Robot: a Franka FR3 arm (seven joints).
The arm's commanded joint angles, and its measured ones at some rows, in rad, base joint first. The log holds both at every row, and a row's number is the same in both.
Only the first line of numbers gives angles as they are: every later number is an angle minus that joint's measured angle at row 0.
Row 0, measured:
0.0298, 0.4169, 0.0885, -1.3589, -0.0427, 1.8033, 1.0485
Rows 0 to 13, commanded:
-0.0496, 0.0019, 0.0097, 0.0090, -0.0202, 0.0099, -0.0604
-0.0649, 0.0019, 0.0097, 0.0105, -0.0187, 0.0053, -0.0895
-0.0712, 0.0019, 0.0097, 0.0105, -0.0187, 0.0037, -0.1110
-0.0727, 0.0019, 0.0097, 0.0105, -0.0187, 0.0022, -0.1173
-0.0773, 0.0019, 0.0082, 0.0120, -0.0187, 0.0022, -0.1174
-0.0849, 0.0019, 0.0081, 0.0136, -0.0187, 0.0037, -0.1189
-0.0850, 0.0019, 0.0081, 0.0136, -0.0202, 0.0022, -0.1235
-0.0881, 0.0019, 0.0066, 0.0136, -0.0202, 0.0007, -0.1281
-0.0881, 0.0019, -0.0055, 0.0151, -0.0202, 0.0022, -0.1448
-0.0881, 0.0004, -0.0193, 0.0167, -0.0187, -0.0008, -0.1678
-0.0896, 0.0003, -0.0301, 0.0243, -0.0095, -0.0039, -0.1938
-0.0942, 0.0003, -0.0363, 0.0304, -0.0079, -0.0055, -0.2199
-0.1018, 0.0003, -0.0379, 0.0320, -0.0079, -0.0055, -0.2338
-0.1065, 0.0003, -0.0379, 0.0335, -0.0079, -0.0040, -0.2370
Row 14, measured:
-0.0735, -0.0004, -0.0373, 0.0144, 0.0000, -0.0003, -0.1748
